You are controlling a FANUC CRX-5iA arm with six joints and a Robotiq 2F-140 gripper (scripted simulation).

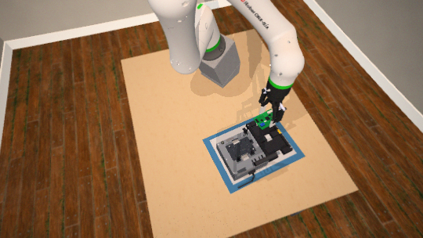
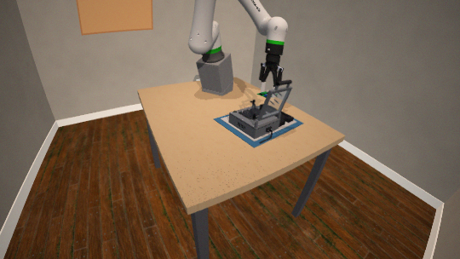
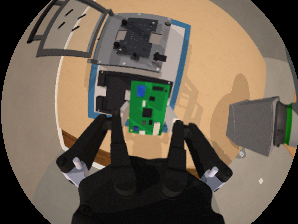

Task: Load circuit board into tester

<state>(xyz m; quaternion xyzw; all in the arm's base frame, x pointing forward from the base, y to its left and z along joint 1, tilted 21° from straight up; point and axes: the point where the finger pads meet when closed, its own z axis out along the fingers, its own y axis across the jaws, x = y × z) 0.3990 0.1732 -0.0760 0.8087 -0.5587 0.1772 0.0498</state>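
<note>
Right now my hand is 20 mm above the circuit board. Also, from my hand: tester lid 220 mm ahead, 120 mm to the right, 40 mm above; tester 120 mm ahead, 110 mm to the right, 30 mm below.
</note>
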